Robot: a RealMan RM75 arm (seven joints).
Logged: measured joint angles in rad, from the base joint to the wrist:
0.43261, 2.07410, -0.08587, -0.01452, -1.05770, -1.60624, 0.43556
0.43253, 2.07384, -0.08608, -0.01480, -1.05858, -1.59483, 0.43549
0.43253, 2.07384, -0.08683, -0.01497, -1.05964, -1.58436, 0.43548
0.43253, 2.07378, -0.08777, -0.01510, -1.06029, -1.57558, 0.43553
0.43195, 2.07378, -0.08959, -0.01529, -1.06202, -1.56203, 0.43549
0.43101, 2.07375, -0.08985, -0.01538, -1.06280, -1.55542, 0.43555
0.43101, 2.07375, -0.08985, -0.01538, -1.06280, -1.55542, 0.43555
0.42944, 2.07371, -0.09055, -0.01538, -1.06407, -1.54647, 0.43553
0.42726, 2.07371, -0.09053, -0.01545, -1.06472, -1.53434, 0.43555
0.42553, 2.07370, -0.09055, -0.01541, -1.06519, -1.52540, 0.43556
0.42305, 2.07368, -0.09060, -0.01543, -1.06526, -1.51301, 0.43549
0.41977, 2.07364, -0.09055, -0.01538, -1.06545, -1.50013, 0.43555
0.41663, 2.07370, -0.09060, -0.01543, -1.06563, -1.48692, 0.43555
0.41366, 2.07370, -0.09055, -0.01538, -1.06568, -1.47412, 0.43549
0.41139, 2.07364, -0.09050, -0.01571, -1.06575, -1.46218, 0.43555
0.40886, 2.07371, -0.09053, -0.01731, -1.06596, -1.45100, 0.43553
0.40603, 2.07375, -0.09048, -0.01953, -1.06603, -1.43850, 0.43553
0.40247, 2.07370, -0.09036, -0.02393, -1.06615, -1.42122, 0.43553
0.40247, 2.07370, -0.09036, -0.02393, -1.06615, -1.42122, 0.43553
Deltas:
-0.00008, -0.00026, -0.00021, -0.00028, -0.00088, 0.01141, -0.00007
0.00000, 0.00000, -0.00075, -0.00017, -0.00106, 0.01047, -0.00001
0.00000, -0.00006, -0.00094, -0.00013, -0.00065, 0.00878, 0.00005
-0.00058, 0.00000, -0.00182, -0.00019, -0.00173, 0.01355, -0.00004
-0.00094, -0.00003, -0.00026, -0.00009, -0.00078, 0.00661, 0.00006
0.00000, 0.00000, 0.00000, 0.00000, 0.00000, 0.00000, 0.00000
-0.00157, -0.00004, -0.00070, 0.00000, -0.00127, 0.00895, -0.00002
-0.00218, 0.00000, 0.00002, -0.00007, -0.00065, 0.01213, 0.00002
-0.00173, -0.00001, -0.00002, 0.00004, -0.00047, 0.00894, 0.00001
-0.00248, -0.00002, -0.00005, -0.00002, -0.00007, 0.01239, -0.00007
-0.00328, -0.00004, 0.00005, 0.00005, -0.00019, 0.01288, 0.00006
-0.00314, 0.00006, -0.00005, -0.00005, -0.00018, 0.01321, 0.00000
-0.00297, 0.00000, 0.00005, 0.00005, -0.00005, 0.01280, -0.00006
-0.00227, -0.00006, 0.00005, -0.00033, -0.00007, 0.01194, 0.00006
-0.00253, 0.00007, -0.00003, -0.00160, -0.00021, 0.01118, -0.00002
-0.00283, 0.00004, 0.00005, -0.00222, -0.00007, 0.01250, 0.00000
-0.00356, -0.00005, 0.00012, -0.00440, -0.00012, 0.01728, 0.00000
0.00000, 0.00000, 0.00000, 0.00000, 0.00000, 0.00000, 0.00000

